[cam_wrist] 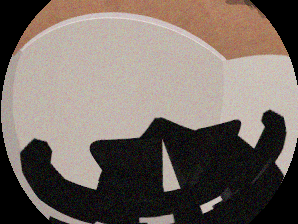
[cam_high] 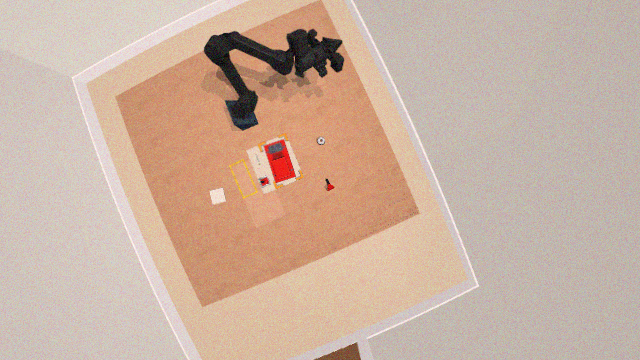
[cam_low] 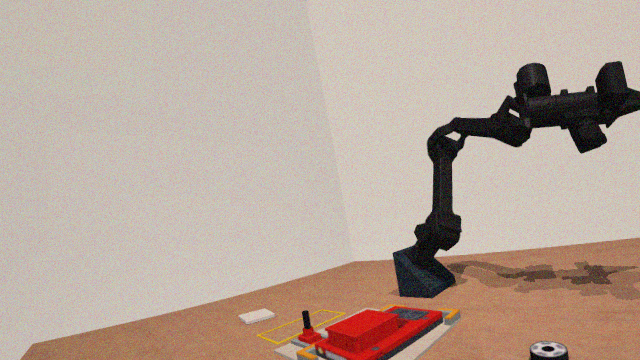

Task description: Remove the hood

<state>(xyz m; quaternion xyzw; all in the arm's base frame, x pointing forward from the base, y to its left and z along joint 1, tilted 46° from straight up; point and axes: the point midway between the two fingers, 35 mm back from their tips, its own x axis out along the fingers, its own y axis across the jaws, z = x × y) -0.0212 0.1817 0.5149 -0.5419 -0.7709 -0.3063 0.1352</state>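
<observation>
My gripper tip is 38 cm short of the hood, 40 cm to the left of it and 26 cm above it. The rest, counted from my gripper tip: wheel: 30 cm ahead, 16 cm to the right, 29 cm below; then pale flat piece: 43 cm ahead, 77 cm to the right, 30 cm below.
</observation>
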